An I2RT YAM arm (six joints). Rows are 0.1 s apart.
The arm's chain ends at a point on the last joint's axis. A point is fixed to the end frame.
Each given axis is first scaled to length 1.
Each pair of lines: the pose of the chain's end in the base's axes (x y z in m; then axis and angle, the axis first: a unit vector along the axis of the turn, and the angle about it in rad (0 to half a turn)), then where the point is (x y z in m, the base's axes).
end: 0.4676 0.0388 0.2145 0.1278 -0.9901 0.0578 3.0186
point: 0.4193 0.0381 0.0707
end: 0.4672 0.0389 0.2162 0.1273 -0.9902 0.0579 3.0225
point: 0.4194 0.0383 0.0722
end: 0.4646 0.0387 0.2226 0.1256 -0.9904 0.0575 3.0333
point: 0.4184 0.0385 0.0781
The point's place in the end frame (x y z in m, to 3 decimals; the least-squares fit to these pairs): 0.027 0.026 0.147
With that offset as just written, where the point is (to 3 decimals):
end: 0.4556 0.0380 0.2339 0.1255 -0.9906 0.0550 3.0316
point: 0.409 0.039 0.090
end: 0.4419 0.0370 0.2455 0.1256 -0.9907 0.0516 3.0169
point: 0.393 0.038 0.102
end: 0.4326 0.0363 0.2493 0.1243 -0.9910 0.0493 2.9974
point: 0.381 0.038 0.107
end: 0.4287 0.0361 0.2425 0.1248 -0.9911 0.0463 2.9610
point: 0.372 0.038 0.102
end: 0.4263 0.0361 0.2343 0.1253 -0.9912 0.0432 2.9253
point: 0.364 0.038 0.096
